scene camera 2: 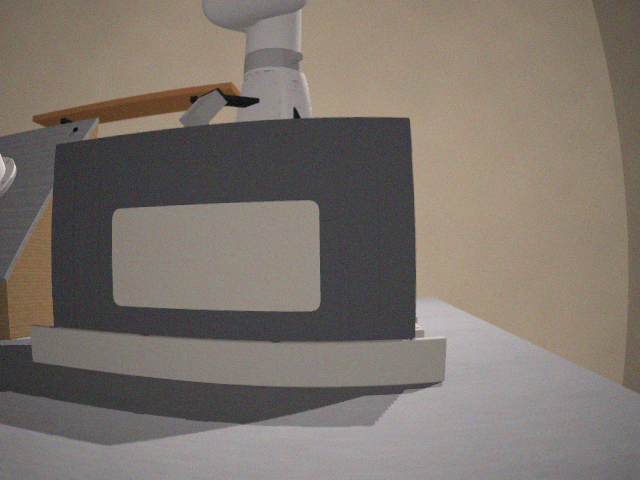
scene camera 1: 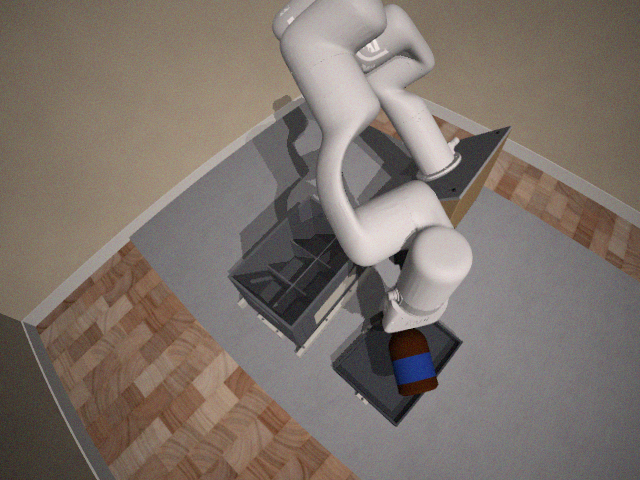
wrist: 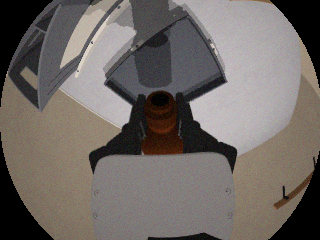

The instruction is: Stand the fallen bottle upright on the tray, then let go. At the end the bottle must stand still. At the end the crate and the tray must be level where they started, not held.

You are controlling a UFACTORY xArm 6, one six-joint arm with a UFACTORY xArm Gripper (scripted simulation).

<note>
In view: the gripper (scene camera 1: 400, 325), a dark grey crate (scene camera 2: 303, 229) and a tray (scene camera 1: 368, 366).
The dark grey crate is seen too in scene camera 1 (scene camera 1: 302, 255). The tray also shows in the wrist view (wrist: 181, 59). The gripper also shows in the wrist view (wrist: 161, 102). Scene camera 2 misses the tray, which is hidden by the dark grey crate.
</note>
